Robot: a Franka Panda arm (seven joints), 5 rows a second.
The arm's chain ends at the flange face. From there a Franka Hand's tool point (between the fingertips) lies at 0.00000 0.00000 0.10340 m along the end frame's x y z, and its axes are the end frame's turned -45 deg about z.
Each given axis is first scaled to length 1.
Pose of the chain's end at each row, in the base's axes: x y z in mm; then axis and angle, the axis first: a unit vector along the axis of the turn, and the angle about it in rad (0 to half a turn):
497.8, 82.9, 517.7, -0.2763, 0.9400, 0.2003, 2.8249
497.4, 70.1, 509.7, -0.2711, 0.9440, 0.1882, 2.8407
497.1, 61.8, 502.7, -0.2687, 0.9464, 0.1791, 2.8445
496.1, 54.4, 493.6, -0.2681, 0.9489, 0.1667, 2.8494
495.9, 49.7, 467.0, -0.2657, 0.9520, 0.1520, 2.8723
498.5, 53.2, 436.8, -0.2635, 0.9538, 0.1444, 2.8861
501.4, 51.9, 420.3, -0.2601, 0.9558, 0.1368, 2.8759
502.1, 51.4, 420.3, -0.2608, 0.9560, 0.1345, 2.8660
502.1, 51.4, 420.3, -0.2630, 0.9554, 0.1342, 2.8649
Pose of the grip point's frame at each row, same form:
516.9, 129.8, 427.5, -0.6227, 0.7723, 0.1255, 2.6951
516.0, 114.3, 418.1, -0.6185, 0.7770, 0.1172, 2.7191
516.0, 104.2, 410.3, -0.6167, 0.7795, 0.1093, 2.7296
515.3, 94.4, 400.2, -0.6164, 0.7812, 0.0986, 2.7438
513.9, 86.4, 372.0, -0.6145, 0.7839, 0.0893, 2.7762
515.7, 88.1, 341.0, -0.6127, 0.7858, 0.0848, 2.7948
520.1, 85.5, 324.3, -0.6101, 0.7887, 0.0757, 2.7913
521.9, 84.8, 324.5, -0.6108, 0.7886, 0.0717, 2.7839
521.9, 84.8, 324.5, -0.6126, 0.7872, 0.0712, 2.7831

